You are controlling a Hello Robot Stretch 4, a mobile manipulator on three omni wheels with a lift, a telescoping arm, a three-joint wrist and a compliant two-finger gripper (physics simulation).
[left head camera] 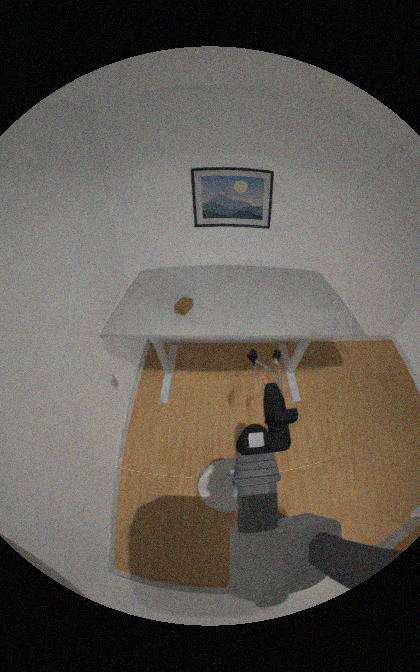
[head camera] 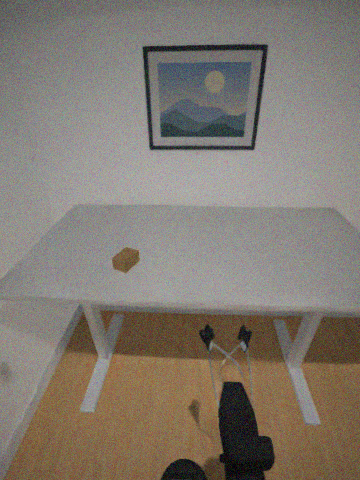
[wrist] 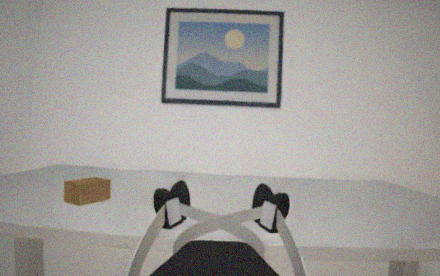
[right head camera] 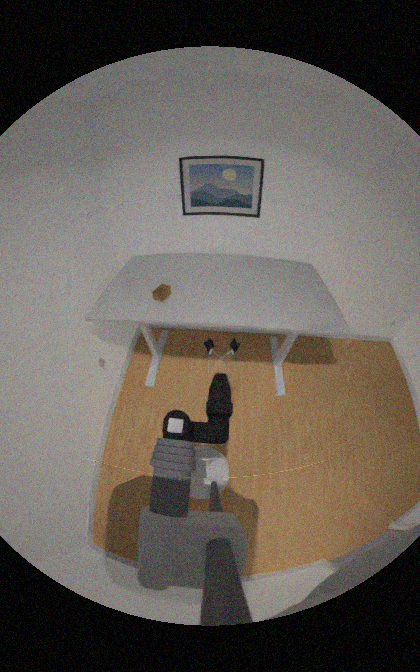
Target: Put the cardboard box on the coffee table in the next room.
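Observation:
The cardboard box [head camera: 126, 260] [left head camera: 183, 306] [right head camera: 162, 292] [wrist: 87, 191] is a small brown block lying on the left part of the white table. My gripper [head camera: 226, 336] [left head camera: 265, 356] [right head camera: 222, 345] [wrist: 221, 197] is open with its two black fingertips well apart and nothing between them. It stands short of the table's front edge, to the right of the box and apart from it. The coffee table does not show in these views.
The white table [head camera: 215, 280] [left head camera: 240, 320] [right head camera: 225, 310] [wrist: 340, 225] stands on two pale legs against the back wall. A framed mountain picture [head camera: 204, 100] [wrist: 223, 57] hangs above it. A wall runs along the left side, close to the table's left end.

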